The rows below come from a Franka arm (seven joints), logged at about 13 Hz.
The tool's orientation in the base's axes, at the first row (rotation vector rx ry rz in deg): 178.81 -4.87 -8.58
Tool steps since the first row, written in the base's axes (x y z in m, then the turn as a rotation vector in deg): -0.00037 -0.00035 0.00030 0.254 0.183 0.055; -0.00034 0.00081 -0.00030 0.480 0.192 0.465; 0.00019 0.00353 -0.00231 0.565 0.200 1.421; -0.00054 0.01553 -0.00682 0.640 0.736 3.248; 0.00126 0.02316 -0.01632 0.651 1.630 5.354; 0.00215 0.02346 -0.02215 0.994 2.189 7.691; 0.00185 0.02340 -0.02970 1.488 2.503 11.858; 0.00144 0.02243 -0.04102 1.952 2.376 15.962
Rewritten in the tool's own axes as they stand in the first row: -0.00038 0.00037 -0.00026 0.237 -0.195 -0.082; -0.00035 -0.00080 0.00032 0.422 -0.209 -0.512; 0.00021 -0.00358 0.00223 0.415 -0.203 -1.471; -0.00074 -0.01560 0.00663 0.286 -0.709 -3.304; 0.00153 -0.02349 0.01581 0.047 -1.563 -5.413; 0.00295 -0.02395 0.02152 0.135 -2.096 -7.780; 0.00338 -0.02401 0.02907 0.212 -2.358 -11.979; 0.00410 -0.02323 0.04039 0.289 -2.180 -16.106
